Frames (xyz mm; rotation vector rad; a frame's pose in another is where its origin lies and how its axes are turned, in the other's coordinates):
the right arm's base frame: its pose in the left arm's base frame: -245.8 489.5 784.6 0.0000 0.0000 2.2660
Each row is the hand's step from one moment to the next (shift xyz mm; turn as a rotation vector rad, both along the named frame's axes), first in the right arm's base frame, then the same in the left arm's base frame.
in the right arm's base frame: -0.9 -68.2 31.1 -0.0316 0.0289 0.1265
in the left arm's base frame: 52.9 43.0 31.1 -0.0020 -0.0428 0.1265
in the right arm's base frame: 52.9 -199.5 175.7 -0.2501 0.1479 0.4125
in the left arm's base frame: 119.3 168.4 175.7 0.0466 -0.2868 0.4125
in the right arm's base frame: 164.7 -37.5 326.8 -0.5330 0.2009 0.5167
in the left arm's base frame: -76.7 150.5 326.8 0.1871 -0.5380 0.5167
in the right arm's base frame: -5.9 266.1 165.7 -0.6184 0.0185 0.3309
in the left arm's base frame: -200.6 -175.0 165.7 0.3819 -0.4867 0.3309
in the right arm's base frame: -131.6 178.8 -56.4 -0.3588 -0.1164 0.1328
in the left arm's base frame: -53.0 -215.6 -56.4 0.3192 -0.2010 0.1328
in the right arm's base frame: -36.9 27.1 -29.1 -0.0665 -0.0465 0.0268
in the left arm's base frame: 2.8 -45.7 -29.1 0.0783 -0.0213 0.0268
